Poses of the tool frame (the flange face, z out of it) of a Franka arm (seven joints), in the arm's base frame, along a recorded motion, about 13 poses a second.
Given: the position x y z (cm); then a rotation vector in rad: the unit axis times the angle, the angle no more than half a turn.
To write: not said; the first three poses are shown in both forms.
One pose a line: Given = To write
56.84 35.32 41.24 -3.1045 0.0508 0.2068 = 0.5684 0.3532 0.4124 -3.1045 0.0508 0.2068
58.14 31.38 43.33 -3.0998 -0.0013 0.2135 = 0.5814 0.3138 0.4333 -3.0998 -0.0013 0.2135
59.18 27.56 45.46 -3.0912 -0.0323 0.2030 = 0.5918 0.2756 0.4546 -3.0912 -0.0323 0.2030
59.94 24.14 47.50 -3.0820 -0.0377 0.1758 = 0.5994 0.2414 0.4750 -3.0820 -0.0377 0.1758
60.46 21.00 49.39 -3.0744 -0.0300 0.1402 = 0.6046 0.2100 0.4939 -3.0744 -0.0300 0.1402
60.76 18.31 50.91 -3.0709 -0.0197 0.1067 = 0.6076 0.1831 0.5091 -3.0709 -0.0197 0.1067
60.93 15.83 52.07 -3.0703 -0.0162 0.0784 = 0.6093 0.1583 0.5207 -3.0703 -0.0162 0.0784
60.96 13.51 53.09 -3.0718 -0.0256 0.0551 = 0.6096 0.1351 0.5309 -3.0718 -0.0256 0.0551
